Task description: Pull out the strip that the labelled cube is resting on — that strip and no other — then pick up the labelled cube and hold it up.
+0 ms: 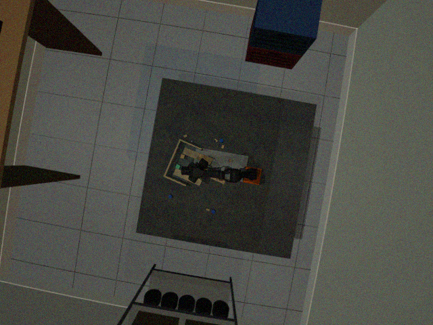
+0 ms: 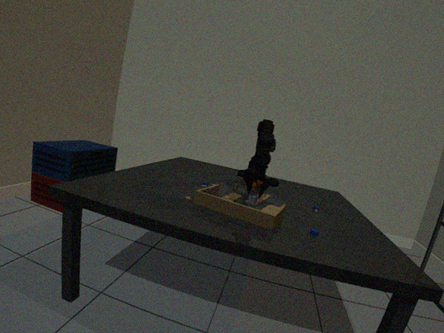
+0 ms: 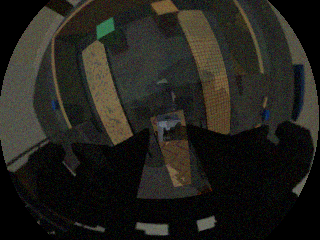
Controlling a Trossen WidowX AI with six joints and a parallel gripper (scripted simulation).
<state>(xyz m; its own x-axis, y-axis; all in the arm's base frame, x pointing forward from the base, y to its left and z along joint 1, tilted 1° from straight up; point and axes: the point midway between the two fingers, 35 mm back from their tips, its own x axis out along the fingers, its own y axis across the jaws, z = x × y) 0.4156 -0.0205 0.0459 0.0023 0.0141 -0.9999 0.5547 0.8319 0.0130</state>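
My gripper tip is now 10 mm above the labelled cube. The rest, counted from my gripper tip: strip (100 mm behind, 40 mm to the left, 30 mm below).
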